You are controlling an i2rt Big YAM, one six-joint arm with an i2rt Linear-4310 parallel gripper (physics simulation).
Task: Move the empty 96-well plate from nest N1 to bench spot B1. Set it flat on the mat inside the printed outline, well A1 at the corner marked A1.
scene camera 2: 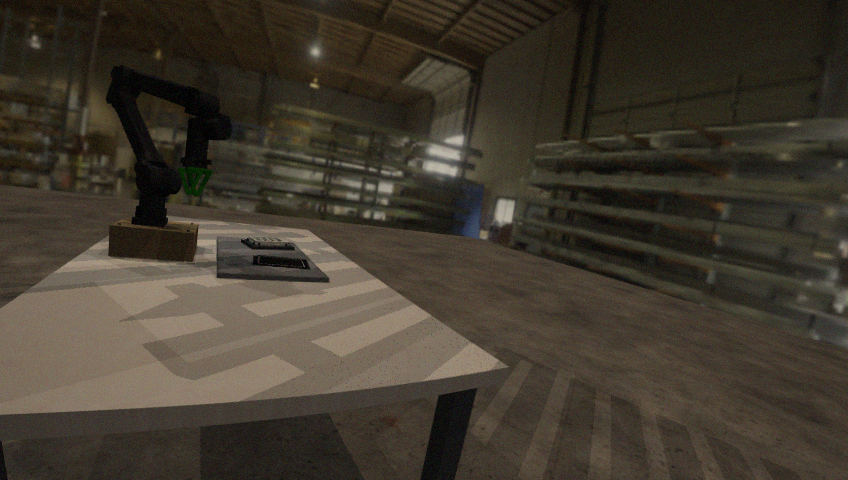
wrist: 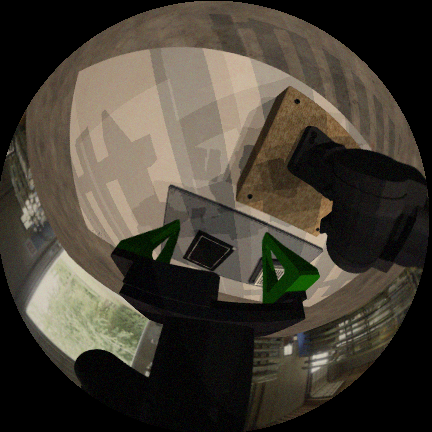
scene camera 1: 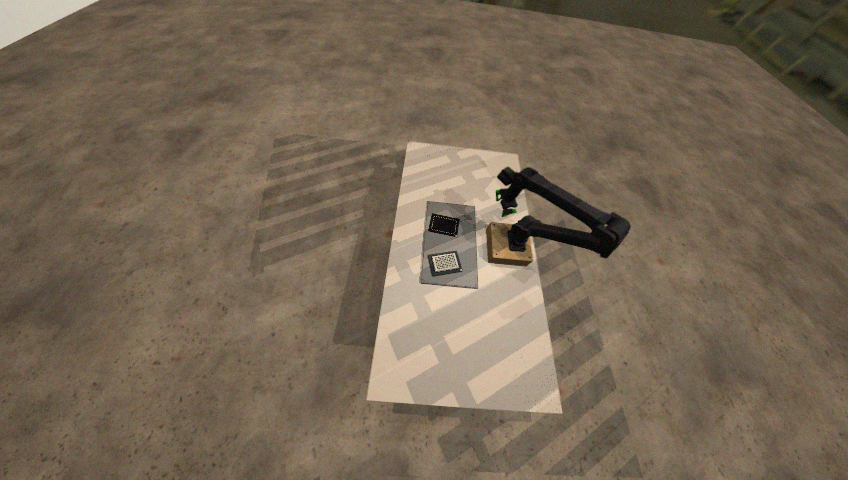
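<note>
The white 96-well plate lies in a dark nest on the grey board. In the wrist view a finger partly covers it. Beside it on the same board is a black rectangle with a thin light outline; its corner marks are too small to read. My gripper is open and empty, with green fingers. It hangs high above the table on the arm-base side of the board, apart from plate and nest.
The wooden base block carries the arm and stands close beside the grey board. The pale table extends past the board at both ends, with striped shadows across it.
</note>
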